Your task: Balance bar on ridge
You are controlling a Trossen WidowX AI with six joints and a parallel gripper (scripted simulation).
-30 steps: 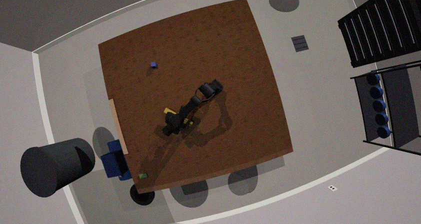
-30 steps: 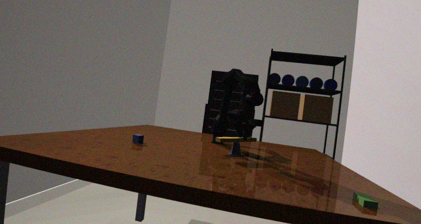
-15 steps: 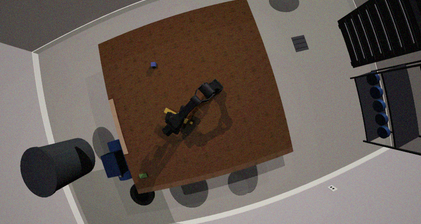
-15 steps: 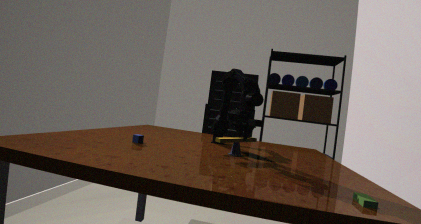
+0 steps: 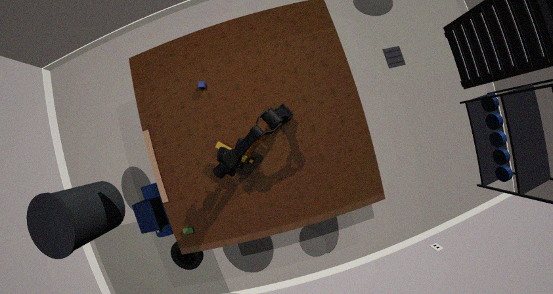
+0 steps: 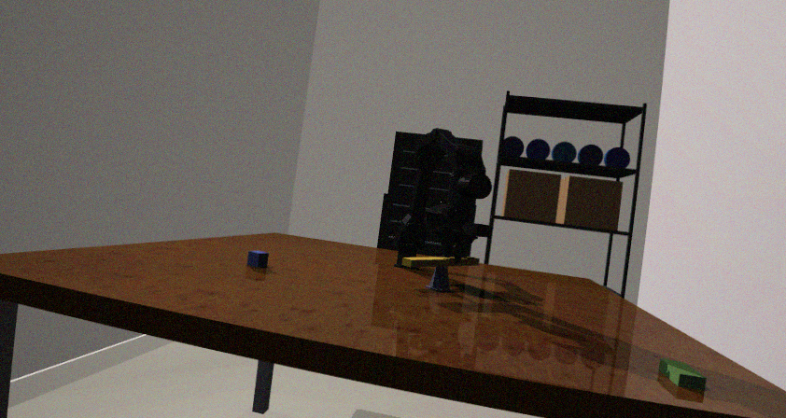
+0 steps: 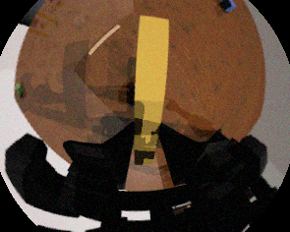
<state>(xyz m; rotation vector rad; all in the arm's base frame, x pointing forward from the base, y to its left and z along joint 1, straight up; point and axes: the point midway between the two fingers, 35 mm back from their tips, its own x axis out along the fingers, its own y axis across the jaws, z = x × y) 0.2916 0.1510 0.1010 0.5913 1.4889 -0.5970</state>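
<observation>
Now: gripper tip 20 mm to the left of the yellow bar and 20 mm short of it. Round my gripper tip: blue cube: 450 mm to the right, 110 mm ahead, 50 mm below; green block: 450 mm ahead, 350 mm to the left, 60 mm below.
</observation>
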